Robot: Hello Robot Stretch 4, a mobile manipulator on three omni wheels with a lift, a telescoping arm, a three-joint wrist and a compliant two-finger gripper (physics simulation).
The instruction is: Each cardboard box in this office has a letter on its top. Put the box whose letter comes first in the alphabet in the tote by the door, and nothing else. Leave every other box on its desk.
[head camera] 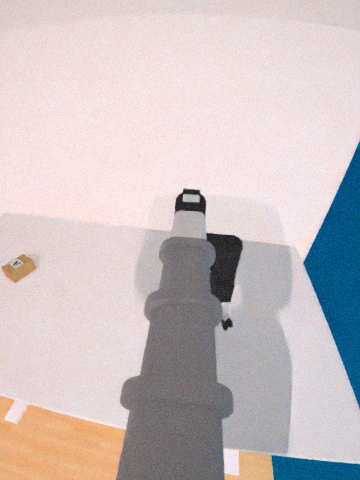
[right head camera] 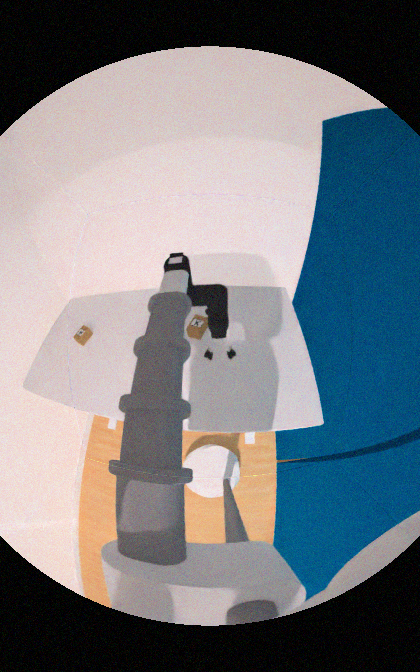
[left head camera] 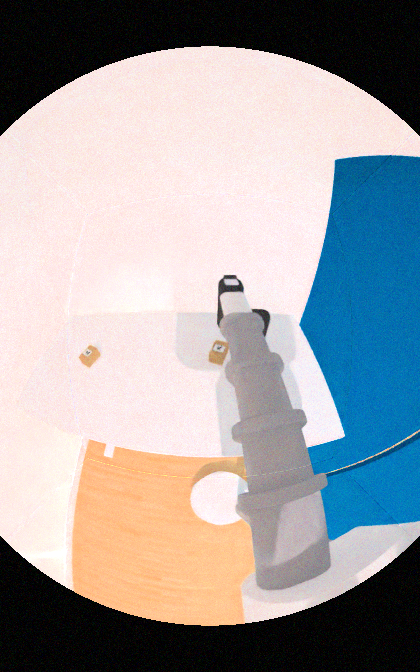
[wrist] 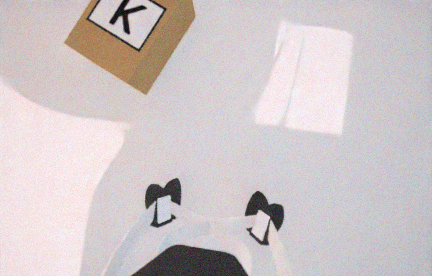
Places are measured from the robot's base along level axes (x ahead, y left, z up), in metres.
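Pixels of known places: gripper, fingertip midpoint: [wrist: 216, 200].
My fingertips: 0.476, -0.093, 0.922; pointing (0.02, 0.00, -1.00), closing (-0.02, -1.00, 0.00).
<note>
For each thing: its middle in the pictures, then the offset to it from my fingertips, as dx, dy, dz. Level surfaces: height alone.
- cardboard box lettered K, body centre: [wrist: 136, 28] +0.143, +0.089, +0.025
- white desk, its level: dz +0.000
- second cardboard box, body centre: [head camera: 19, 268] +0.143, +0.712, +0.025
A cardboard box lettered K [left head camera: 218, 355] [right head camera: 197, 330] [wrist: 127, 61] stands on the white desk [head camera: 75, 330] [left head camera: 150, 400] [right head camera: 300, 390]; the arm hides it in the head camera view. A second cardboard box [head camera: 19, 272] [left head camera: 90, 358] [right head camera: 84, 337] stands farther left on the same desk; its letter is too small to read surely. My gripper [right head camera: 220, 354] [wrist: 216, 200] is open, with empty space between its fingertips. It hangs over the desk, to the front and right of the K box, apart from it. The tote does not show in these views.
A round white object [left head camera: 215, 499] [right head camera: 207, 472] stands on the wooden floor [left head camera: 150, 540] [right head camera: 260, 515] in front of the desk. A blue surface [head camera: 345, 280] [left head camera: 375, 325] [right head camera: 365, 325] lies to the right of the desk. A pale wall rises behind the desk. The arm reaches across the desk's front edge.
</note>
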